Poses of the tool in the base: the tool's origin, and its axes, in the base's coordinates. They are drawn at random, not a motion.
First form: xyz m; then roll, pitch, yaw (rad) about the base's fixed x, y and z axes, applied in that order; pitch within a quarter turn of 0, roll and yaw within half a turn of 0.
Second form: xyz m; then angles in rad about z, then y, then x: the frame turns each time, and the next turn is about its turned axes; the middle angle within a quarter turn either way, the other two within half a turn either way. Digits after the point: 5 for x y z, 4 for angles.
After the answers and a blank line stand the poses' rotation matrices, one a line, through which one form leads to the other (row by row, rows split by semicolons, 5 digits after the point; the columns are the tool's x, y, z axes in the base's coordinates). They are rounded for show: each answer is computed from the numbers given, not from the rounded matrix.
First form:
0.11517, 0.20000, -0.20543, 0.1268, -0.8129, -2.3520
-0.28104, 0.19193, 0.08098, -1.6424, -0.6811, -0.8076
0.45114, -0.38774, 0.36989, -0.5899, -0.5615, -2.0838
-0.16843, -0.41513, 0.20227, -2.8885, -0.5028, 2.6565
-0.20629, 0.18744, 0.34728, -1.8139, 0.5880, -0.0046
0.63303, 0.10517, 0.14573, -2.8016, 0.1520, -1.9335
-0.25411, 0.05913, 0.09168, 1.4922, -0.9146, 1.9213
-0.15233, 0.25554, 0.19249, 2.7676, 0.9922, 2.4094
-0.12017, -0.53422, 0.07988, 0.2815, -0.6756, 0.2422
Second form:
0.11517, 0.20000, -0.20543, -2.3520, -0.8129, 0.1268
-0.28104, 0.19193, 0.08098, -0.8076, -0.6811, -1.6424
0.45114, -0.38774, 0.36989, -2.0838, -0.5615, -0.5899
-0.16843, -0.41513, 0.20227, 2.6565, -0.5028, -2.8885
-0.20629, 0.18744, 0.34728, -0.0046, 0.5880, -1.8139
0.63303, 0.10517, 0.14573, -1.9335, 0.1520, -2.8016
-0.25411, 0.05913, 0.09168, 1.9213, -0.9146, 1.4922
-0.15233, 0.25554, 0.19249, 2.4094, 0.9922, 2.7676
-0.12017, -0.53422, 0.07988, 0.2422, -0.6756, 0.2815

-0.48402 0.76904 0.41750; -0.48810 -0.63326 0.60061; 0.72628 0.08693 0.68188
0.53701 0.38242 0.75192; -0.56140 -0.50329 0.65691; 0.62965 -0.77489 -0.05558
-0.41544 0.57865 0.70183; -0.73750 -0.66592 0.11249; 0.53246 -0.47087 0.70340
-0.77515 0.34469 -0.52947; 0.40858 0.91271 -0.00397; 0.48188 -0.21941 -0.84832
0.83204 -0.53949 -0.12906; -0.00383 -0.23824 0.97120; -0.55470 -0.80759 -0.20029
-0.35071 -0.86351 0.36243; -0.92416 0.38170 0.01514; -0.15142 -0.32964 -0.93189
-0.20949 0.19748 0.95766; 0.57301 -0.76881 0.28388; 0.79232 0.60822 0.04790
-0.40670 0.39481 0.82384; 0.36557 0.89678 -0.24930; -0.83723 0.19978 -0.50905
0.75756 -0.39905 -0.51659; 0.18715 0.89094 -0.41377; 0.62537 0.21677 0.74962

